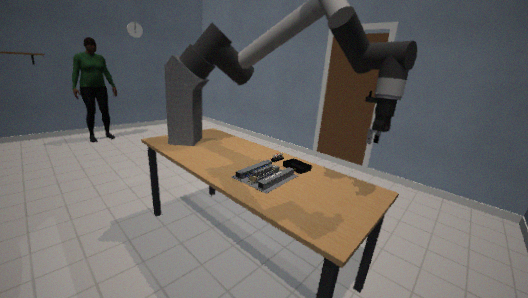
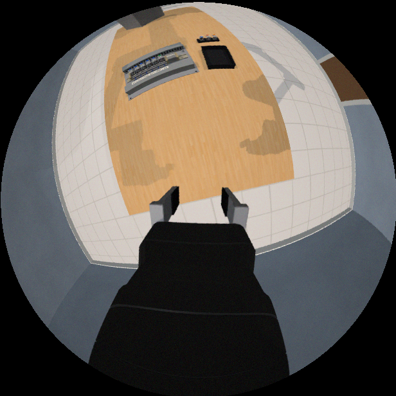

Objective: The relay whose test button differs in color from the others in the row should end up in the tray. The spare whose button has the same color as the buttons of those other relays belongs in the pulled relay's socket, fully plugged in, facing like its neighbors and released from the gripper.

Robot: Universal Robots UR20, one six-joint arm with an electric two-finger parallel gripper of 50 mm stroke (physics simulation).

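Places are measured from the arm's base along level axes (x ahead, y right, z down), in metres.
Pixels of known places: gripper, fingertip midpoint: point(image 1: 372, 143); arm's base, link origin: point(image 1: 192, 68).
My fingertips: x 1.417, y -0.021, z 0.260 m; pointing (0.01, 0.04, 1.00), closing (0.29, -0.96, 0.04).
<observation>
For each thing: its top centre in the pictures, then the offset to it from my fingertips. Level surfaces: height alone.
- grey panel, top centre: point(image 1: 265, 175) dx -0.541, dy +0.072, dz +0.329 m
- black tray, top centre: point(image 1: 297, 163) dx -0.493, dy -0.196, dz +0.304 m
- wooden table, surface height: dz +0.340 m
A row of relays point(image 1: 266, 173) point(image 2: 148, 66) stands in the grey panel point(image 1: 270, 189) point(image 2: 165, 83) between two grey ducts; the button colours are too small to tell apart. The spares point(image 1: 277, 157) point(image 2: 208, 37) stand in a small black holder behind the panel, near the tray. The black tray point(image 1: 297, 165) point(image 2: 218, 57) lies beside the panel and shows no relay in it. My gripper point(image 1: 375, 137) point(image 2: 199, 195) is open and empty, pointing down, high above the table's far right end and well away from the panel.
The wooden table point(image 1: 220, 150) point(image 2: 200, 130) carries the panel, holder, tray and the grey robot pedestal point(image 1: 182, 107) point(image 2: 142, 17). Arm shadows fall on the table top. A person point(image 1: 93, 85) in a green top stands on the floor at the left. A brown door point(image 1: 345, 110) is behind the arm.
</observation>
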